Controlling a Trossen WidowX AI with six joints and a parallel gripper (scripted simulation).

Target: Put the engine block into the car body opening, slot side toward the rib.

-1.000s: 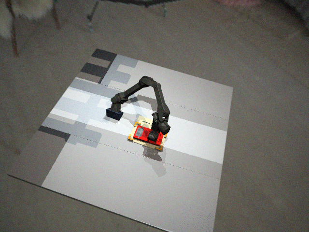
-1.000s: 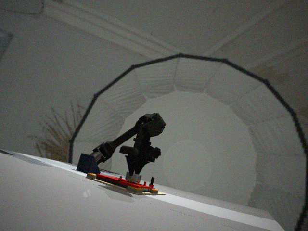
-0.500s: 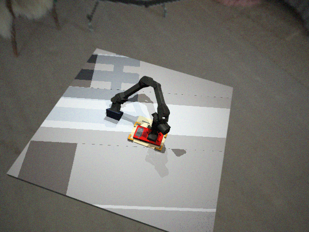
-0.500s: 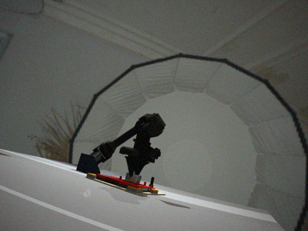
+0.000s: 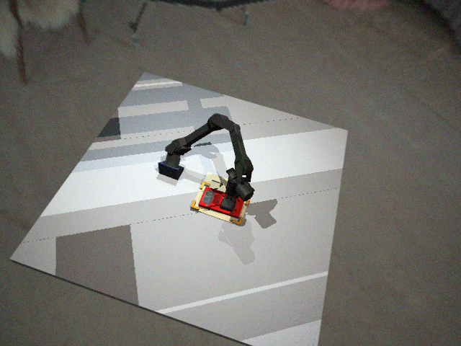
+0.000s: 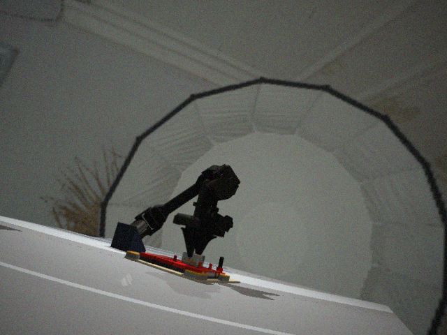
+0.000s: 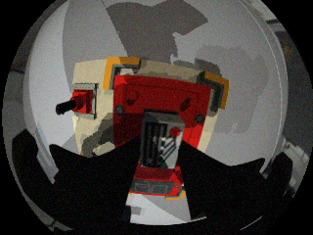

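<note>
My gripper tip is now 10 mm above the grey ribbed engine block. From my gripper tip the other things lie so: short black peg (110 mm to the left, 40 mm ahead, 10 mm below).
</note>
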